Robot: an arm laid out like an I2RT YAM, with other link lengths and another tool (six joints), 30 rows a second.
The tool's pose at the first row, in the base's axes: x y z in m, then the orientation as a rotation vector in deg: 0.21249 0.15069 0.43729 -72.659 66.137 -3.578
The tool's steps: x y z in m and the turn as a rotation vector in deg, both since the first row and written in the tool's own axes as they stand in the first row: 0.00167 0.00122 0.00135 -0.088 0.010 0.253; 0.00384 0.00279 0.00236 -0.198 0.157 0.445; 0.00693 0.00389 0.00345 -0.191 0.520 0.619; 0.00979 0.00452 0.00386 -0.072 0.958 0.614; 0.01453 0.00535 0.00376 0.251 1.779 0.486; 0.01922 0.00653 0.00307 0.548 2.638 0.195; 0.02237 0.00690 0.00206 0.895 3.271 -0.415; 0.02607 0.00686 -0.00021 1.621 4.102 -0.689; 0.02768 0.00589 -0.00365 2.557 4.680 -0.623; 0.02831 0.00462 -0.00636 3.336 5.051 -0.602; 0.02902 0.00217 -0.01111 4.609 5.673 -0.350; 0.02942 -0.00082 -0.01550 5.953 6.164 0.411; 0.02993 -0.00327 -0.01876 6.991 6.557 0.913
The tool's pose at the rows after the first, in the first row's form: 0.21358 0.15108 0.43511 -72.590 66.318 -3.346; 0.21449 0.15107 0.43240 -72.589 66.583 -3.235; 0.21615 0.15038 0.42944 -72.515 67.002 -3.342; 0.21747 0.14917 0.42709 -72.454 67.356 -3.695; 0.21924 0.14654 0.42347 -72.319 67.928 -4.502; 0.22038 0.14366 0.41969 -72.302 68.432 -5.441; 0.22100 0.14118 0.41755 -72.405 68.530 -6.502; 0.22121 0.13733 0.41556 -71.986 68.942 -7.655; 0.22011 0.13357 0.41577 -71.157 69.313 -8.509; 0.21920 0.13081 0.41672 -70.476 69.502 -9.171; 0.21754 0.12613 0.41881 -69.233 69.956 -10.100; 0.21627 0.12168 0.42145 -67.617 70.596 -10.601; 0.21555 0.11817 0.42346 -66.416 71.039 -11.059
